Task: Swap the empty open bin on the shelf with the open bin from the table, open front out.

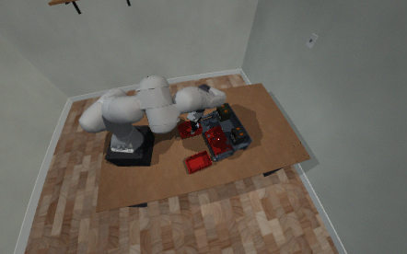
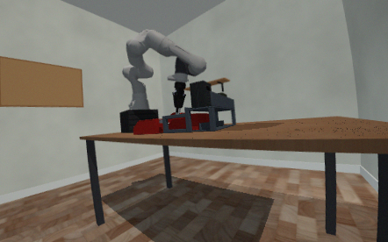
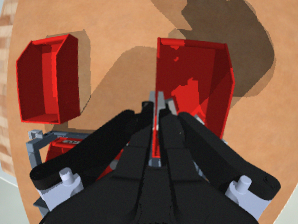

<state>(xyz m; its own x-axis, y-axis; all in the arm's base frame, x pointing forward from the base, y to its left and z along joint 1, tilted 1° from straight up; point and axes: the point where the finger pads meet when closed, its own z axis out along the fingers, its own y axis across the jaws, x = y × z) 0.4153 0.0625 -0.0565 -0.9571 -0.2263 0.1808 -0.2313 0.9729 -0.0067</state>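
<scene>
Now: hand 100 mm short of the grey shelf lip, 100 mm above it and 40 mm to the left of it. From my hand the other things lie so: black box: 310 mm ahead, 110 mm to the right, 50 mm above.
</scene>
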